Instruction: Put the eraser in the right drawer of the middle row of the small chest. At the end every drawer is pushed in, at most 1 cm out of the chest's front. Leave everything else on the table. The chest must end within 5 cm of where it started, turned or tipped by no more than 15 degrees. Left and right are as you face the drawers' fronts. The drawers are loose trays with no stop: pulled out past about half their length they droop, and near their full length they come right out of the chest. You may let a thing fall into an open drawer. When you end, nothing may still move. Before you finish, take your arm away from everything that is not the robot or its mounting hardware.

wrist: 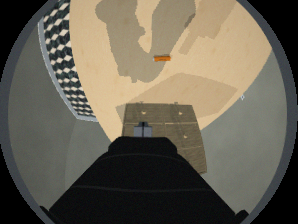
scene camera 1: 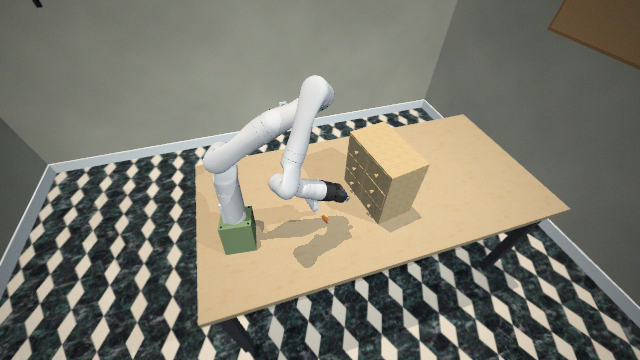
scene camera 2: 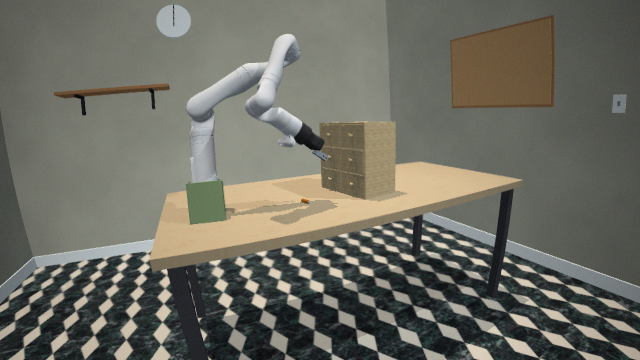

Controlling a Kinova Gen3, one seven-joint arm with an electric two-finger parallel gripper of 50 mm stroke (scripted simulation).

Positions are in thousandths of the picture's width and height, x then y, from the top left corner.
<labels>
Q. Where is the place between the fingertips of my gripper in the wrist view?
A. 482, 569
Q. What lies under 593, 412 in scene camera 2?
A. A small wooden chest.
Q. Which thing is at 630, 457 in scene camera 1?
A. A small wooden chest.
</labels>
